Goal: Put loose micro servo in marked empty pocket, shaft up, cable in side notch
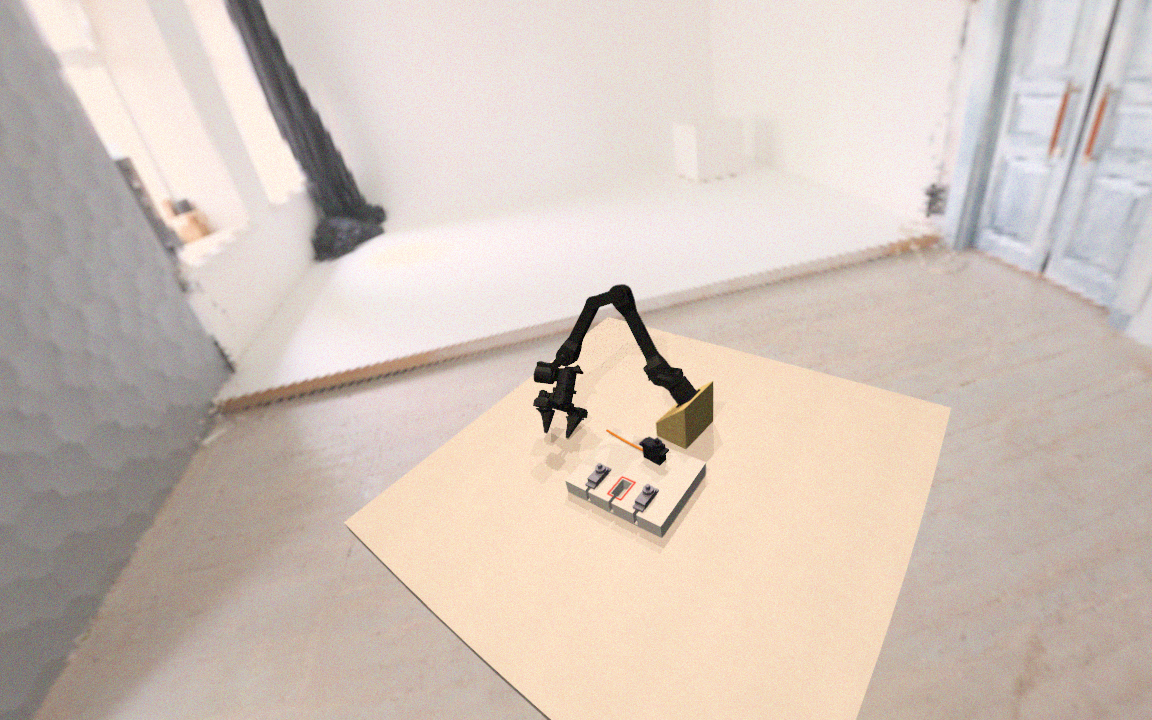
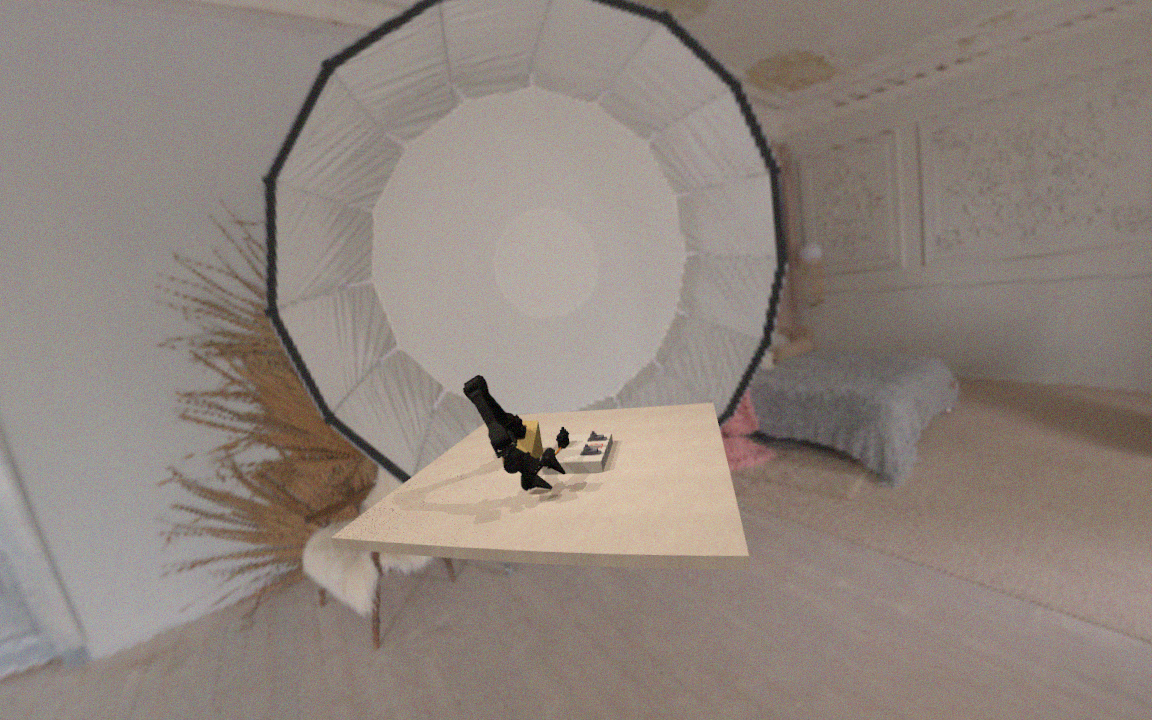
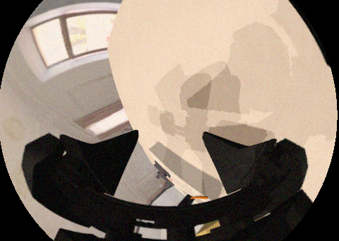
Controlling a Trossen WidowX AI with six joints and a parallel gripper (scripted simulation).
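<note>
Right now the white deck is 29 cm to the left of my gripper tip, 4 cm behind it and 2 cm below it.
</note>
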